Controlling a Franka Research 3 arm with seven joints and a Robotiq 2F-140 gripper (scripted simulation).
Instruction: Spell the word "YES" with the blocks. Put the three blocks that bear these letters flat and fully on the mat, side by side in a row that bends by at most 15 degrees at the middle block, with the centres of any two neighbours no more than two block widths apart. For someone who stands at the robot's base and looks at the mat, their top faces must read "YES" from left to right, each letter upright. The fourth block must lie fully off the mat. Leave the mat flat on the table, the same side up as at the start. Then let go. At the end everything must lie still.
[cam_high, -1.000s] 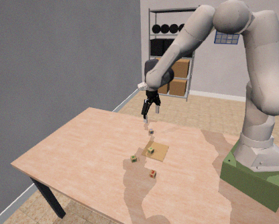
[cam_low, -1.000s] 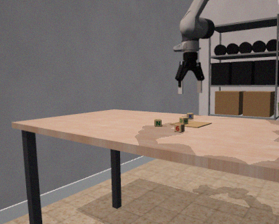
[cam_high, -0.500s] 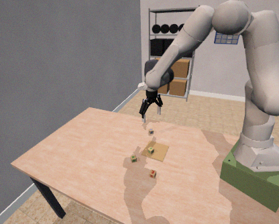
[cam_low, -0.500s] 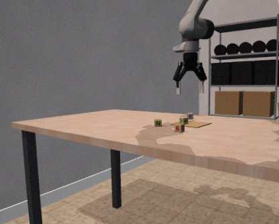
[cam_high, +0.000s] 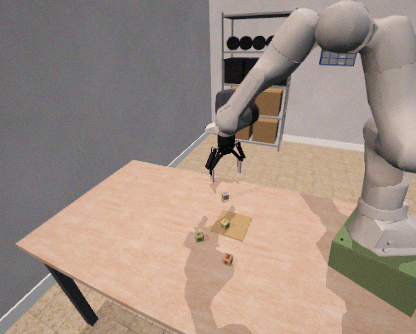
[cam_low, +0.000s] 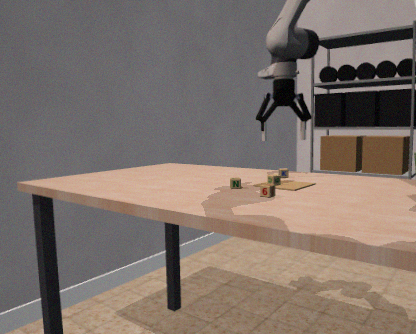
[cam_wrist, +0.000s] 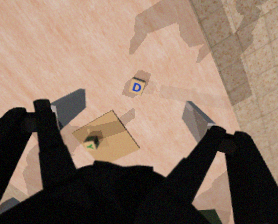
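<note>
The S block lies 130 mm below my hand. Also, from my hand: green N block: 290 mm to the left, 130 mm below, 40 mm ahead; then Y block: 200 mm to the left, 120 mm below, 40 mm behind; then tan mat: 170 mm to the left, 140 mm below, 70 mm behind.
</note>
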